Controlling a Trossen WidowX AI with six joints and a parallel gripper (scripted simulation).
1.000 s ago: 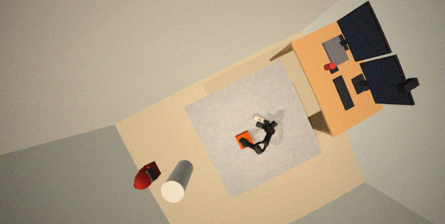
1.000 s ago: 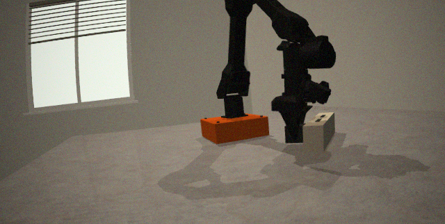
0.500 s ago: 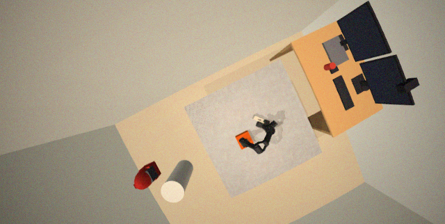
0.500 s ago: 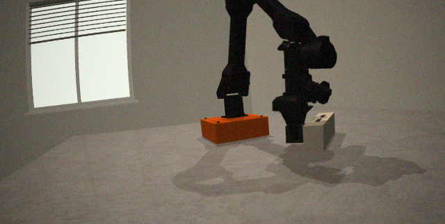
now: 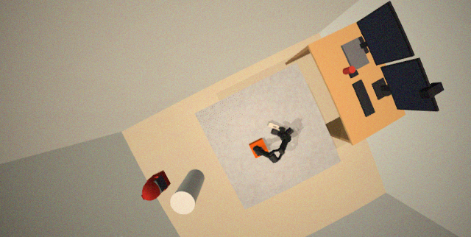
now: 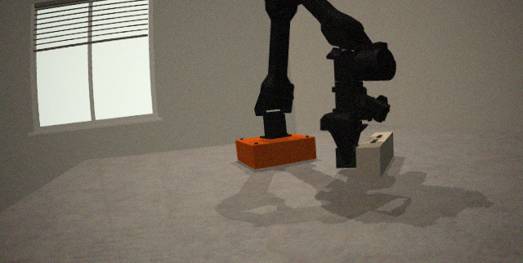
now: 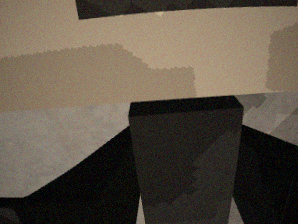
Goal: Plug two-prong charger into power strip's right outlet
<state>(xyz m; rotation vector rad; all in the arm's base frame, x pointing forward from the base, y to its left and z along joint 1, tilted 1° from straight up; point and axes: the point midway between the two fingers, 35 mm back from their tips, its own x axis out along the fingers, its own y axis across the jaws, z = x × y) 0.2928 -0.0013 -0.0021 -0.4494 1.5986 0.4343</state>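
My gripper tip is 10 mm short of the black two-prong charger, 10 mm to the right of it and 10 mm below it.
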